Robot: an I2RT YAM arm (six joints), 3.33 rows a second.
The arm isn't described. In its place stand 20 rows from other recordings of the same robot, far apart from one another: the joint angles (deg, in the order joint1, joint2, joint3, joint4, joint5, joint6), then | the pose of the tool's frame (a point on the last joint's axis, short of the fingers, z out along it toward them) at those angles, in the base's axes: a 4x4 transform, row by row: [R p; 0 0 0 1], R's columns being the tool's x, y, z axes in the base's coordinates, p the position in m.
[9.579 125.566 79.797 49.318 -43.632 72.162] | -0.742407, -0.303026, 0.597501, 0.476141; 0.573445, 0.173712, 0.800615, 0.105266; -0.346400, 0.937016, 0.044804, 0.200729; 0, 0, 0, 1
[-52.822 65.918 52.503 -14.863 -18.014 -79.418] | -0.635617, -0.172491, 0.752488, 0.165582; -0.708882, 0.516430, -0.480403, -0.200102; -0.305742, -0.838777, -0.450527, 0.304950; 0, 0, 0, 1
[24.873 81.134 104.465 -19.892 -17.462 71.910] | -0.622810, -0.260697, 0.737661, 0.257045; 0.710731, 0.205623, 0.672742, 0.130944; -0.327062, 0.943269, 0.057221, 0.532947; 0, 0, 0, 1
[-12.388 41.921 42.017 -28.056 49.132 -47.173] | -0.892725, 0.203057, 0.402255, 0.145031; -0.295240, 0.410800, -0.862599, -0.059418; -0.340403, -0.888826, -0.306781, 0.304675; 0, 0, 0, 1
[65.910 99.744 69.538 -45.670 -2.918 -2.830] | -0.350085, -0.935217, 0.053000, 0.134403; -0.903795, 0.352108, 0.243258, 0.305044; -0.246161, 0.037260, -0.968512, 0.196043; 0, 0, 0, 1
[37.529 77.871 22.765 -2.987 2.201 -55.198] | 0.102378, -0.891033, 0.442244, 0.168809; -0.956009, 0.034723, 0.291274, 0.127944; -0.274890, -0.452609, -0.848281, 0.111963; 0, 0, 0, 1
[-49.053 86.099 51.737 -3.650 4.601 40.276] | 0.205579, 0.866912, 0.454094, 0.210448; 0.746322, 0.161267, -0.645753, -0.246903; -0.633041, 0.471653, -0.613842, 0.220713; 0, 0, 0, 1
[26.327 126.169 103.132 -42.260 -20.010 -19.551] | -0.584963, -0.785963, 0.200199, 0.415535; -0.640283, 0.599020, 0.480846, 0.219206; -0.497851, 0.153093, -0.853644, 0.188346; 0, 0, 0, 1
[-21.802 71.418 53.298 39.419 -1.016 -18.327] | 0.208206, 0.443992, 0.871505, 0.269019; -0.421895, 0.844645, -0.329515, -0.106931; -0.882414, -0.299077, 0.363178, 0.384374; 0, 0, 0, 1
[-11.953 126.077 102.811 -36.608 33.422 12.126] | -0.734167, 0.611173, 0.295748, 0.461904; 0.334634, 0.704714, -0.625618, -0.117828; -0.590779, -0.360341, -0.721897, 0.195515; 0, 0, 0, 1
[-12.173 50.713 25.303 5.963 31.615 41.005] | 0.189251, 0.713687, 0.674414, 0.189849; 0.530777, 0.503484, -0.681748, -0.060044; -0.826111, 0.486985, -0.283524, 0.232171; 0, 0, 0, 1
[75.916 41.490 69.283 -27.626 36.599 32.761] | -0.342273, -0.533210, 0.773651, 0.048226; 0.421027, 0.649059, 0.633607, 0.105004; -0.839991, 0.542595, 0.002340, 0.456013; 0, 0, 0, 1
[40.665 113.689 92.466 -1.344 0.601 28.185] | -0.560874, -0.430370, 0.707249, 0.362349; 0.140810, 0.792233, 0.593751, 0.310792; -0.815839, 0.432607, -0.383742, 0.280438; 0, 0, 0, 1
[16.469 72.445 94.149 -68.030 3.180 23.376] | -0.734409, 0.049091, 0.676930, 0.212934; 0.195991, 0.970230, 0.142271, 0.060890; -0.649793, 0.237157, -0.722167, 0.432325; 0, 0, 0, 1
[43.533 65.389 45.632 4.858 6.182 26.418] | -0.438035, -0.462757, 0.770702, 0.195941; 0.193969, 0.788479, 0.583675, 0.180868; -0.877782, 0.405162, -0.255621, 0.299043; 0, 0, 0, 1
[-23.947 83.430 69.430 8.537 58.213 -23.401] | -0.471902, 0.871375, 0.134221, 0.293297; -0.019335, 0.141973, -0.989682, -0.163370; -0.881439, -0.469627, -0.050149, 0.365884; 0, 0, 0, 1
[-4.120 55.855 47.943 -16.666 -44.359 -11.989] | -0.284747, -0.656259, 0.698744, 0.214425; -0.128391, 0.748461, 0.650632, 0.009509; -0.949966, 0.095553, -0.297380, 0.316332; 0, 0, 0, 1
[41.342 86.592 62.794 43.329 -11.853 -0.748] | 0.261314, -0.788462, 0.556815, 0.261893; 0.212892, 0.609732, 0.763482, 0.240159; -0.941484, -0.080967, 0.327188, 0.369459; 0, 0, 0, 1
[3.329 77.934 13.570 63.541 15.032 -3.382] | -0.026279, 0.201613, 0.979113, 0.233419; -0.058599, 0.977456, -0.202844, 0.004329; -0.997936, -0.062706, -0.013872, 0.175189; 0, 0, 0, 1
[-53.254 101.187 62.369 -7.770 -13.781 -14.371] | -0.589849, 0.551133, 0.590196, 0.230749; 0.387098, 0.834412, -0.392315, -0.294880; -0.708685, -0.002943, -0.705519, 0.186784; 0, 0, 0, 1
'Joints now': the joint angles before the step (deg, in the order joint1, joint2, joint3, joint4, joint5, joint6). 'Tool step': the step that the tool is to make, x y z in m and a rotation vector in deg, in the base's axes. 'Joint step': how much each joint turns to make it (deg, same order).
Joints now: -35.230 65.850 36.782 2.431 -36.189 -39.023
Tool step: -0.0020 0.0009 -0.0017 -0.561 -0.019 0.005
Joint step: -0.084 -0.481 -0.668 0.206 0.121 -0.544
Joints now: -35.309 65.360 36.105 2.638 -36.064 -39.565
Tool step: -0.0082 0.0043 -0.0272 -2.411 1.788 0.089
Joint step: -0.154 -0.010 -5.693 3.646 1.177 -3.403
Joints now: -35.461 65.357 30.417 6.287 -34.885 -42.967
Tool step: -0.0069 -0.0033 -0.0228 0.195 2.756 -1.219
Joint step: -1.602 1.900 -3.323 1.872 0.414 -1.781
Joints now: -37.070 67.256 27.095 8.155 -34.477 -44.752
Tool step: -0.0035 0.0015 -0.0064 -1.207 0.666 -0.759
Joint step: -0.058 -0.270 -1.589 0.993 1.320 -0.941
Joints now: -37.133 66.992 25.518 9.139 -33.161 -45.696
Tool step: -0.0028 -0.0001 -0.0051 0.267 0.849 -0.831
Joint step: -0.377 0.114 -0.897 0.168 0.545 -0.011
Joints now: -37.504 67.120 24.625 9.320 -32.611 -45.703
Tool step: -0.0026 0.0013 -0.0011 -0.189 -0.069 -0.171
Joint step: -0.129 -0.726 -0.714 0.115 0.094 -0.080
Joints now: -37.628 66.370 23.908 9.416 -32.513 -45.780
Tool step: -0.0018 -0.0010 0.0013 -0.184 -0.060 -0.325
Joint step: -0.501 -0.515 0.048 -0.523 -0.088 -0.221
